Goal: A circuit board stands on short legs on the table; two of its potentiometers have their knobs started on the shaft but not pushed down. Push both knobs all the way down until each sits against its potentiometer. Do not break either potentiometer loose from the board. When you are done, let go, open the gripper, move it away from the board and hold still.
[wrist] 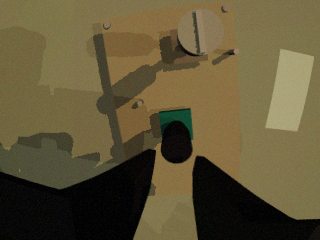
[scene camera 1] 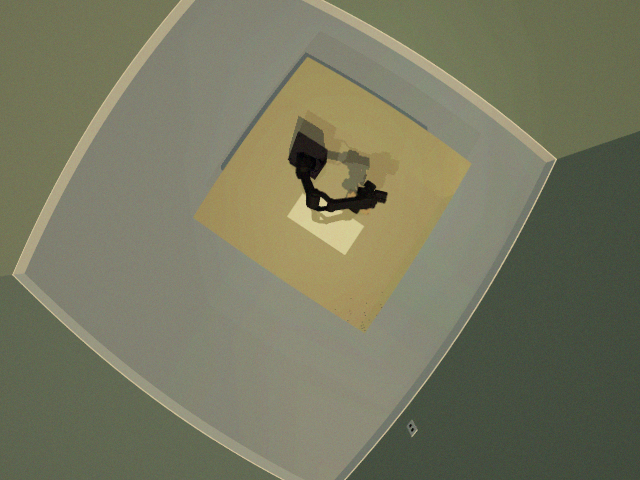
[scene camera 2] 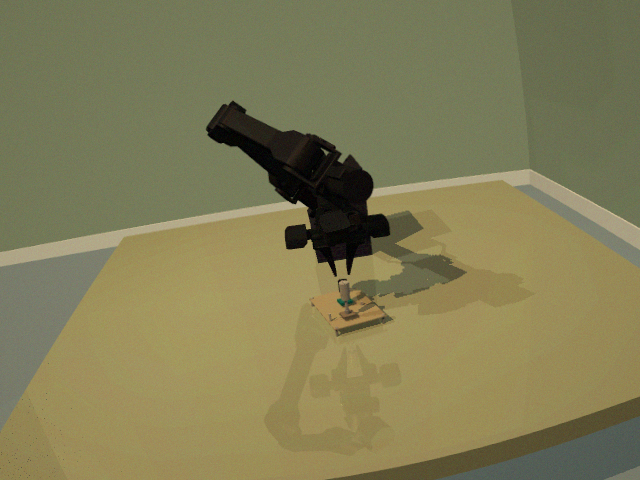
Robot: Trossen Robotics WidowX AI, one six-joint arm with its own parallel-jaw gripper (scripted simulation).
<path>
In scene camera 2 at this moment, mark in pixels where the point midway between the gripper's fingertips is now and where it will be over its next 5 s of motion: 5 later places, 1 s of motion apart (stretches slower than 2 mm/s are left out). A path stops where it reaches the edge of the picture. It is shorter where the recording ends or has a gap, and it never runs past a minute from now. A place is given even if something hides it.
The gripper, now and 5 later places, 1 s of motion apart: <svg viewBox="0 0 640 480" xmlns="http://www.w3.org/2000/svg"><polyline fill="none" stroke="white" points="342,275 342,269 343,279 344,282 344,285 345,290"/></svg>
</path>
